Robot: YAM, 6 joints.
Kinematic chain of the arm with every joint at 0, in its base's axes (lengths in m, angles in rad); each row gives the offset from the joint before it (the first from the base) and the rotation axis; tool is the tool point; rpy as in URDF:
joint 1: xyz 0 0 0.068 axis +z
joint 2: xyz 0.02 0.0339 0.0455 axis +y
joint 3: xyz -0.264 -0.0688 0 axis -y
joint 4: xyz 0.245 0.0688 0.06 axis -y
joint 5: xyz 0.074 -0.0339 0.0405 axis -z
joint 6: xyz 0.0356 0 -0.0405 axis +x
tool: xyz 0 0 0 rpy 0 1.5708 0
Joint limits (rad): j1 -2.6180..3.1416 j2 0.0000..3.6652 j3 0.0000..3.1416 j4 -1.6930..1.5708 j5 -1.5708..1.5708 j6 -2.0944..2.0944
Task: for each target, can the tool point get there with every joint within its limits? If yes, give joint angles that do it. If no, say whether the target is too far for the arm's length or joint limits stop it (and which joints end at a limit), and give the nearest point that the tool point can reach.
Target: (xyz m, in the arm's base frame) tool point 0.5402 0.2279 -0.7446
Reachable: no: too far | nearest point 0.3697 0.1560 -0.3466 | short by 0.439 m
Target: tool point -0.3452 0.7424 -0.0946
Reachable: no: too far | nearest point -0.2638 0.5673 -0.0443 | short by 0.200 m
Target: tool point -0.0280 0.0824 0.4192
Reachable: yes | joints 1.9801 0.8039 1.4035 -1.3249 0.2001 -1.1865
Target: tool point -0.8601 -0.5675 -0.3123
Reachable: no: too far | nearest point -0.4981 -0.3286 -0.1295 | short by 0.471 m
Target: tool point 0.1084 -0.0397 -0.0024
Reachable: yes | joints -0.1671 2.6284 0.6824 -1.2388 0.6361 -1.2501
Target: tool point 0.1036 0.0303 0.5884
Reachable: yes | joints 0.2118 0.9777 1.3885 0.8367 -0.2215 1.3311
